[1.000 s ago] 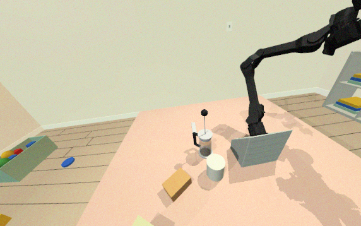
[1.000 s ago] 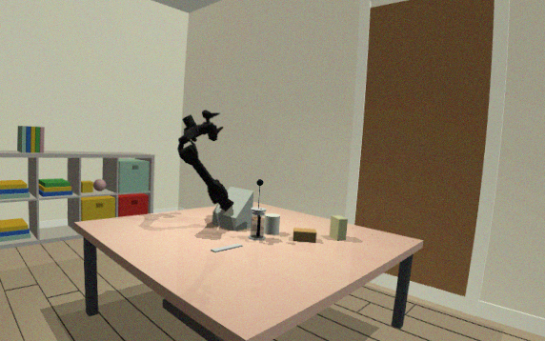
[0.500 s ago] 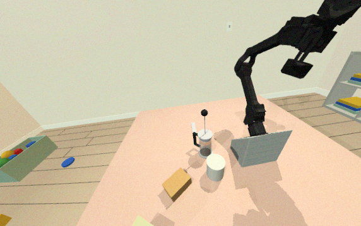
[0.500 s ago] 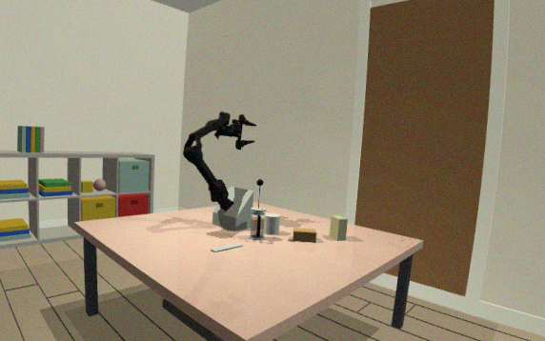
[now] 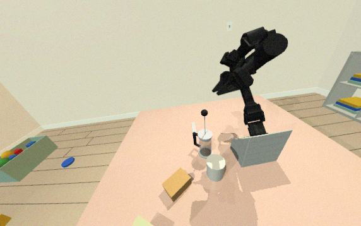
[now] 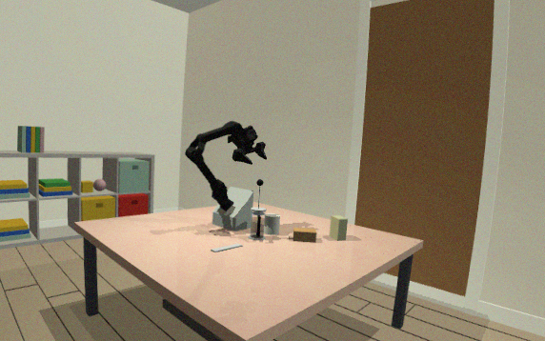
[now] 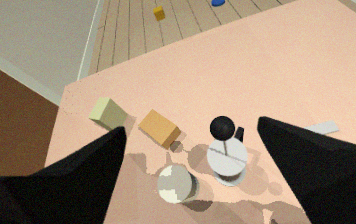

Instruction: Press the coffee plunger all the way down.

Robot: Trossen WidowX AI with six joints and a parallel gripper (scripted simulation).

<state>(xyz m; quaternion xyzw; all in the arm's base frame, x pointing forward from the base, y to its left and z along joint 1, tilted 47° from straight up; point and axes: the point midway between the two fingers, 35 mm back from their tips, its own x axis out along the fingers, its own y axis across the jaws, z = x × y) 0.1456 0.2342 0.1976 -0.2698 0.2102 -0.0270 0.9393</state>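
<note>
My gripper tip is 24 cm above the coffee press, 5 cm short of it and 3 cm to the left of it. Also, from my gripper tip: orange block (35 cm below, 18 cm ahead, 17 cm to the left).
</note>
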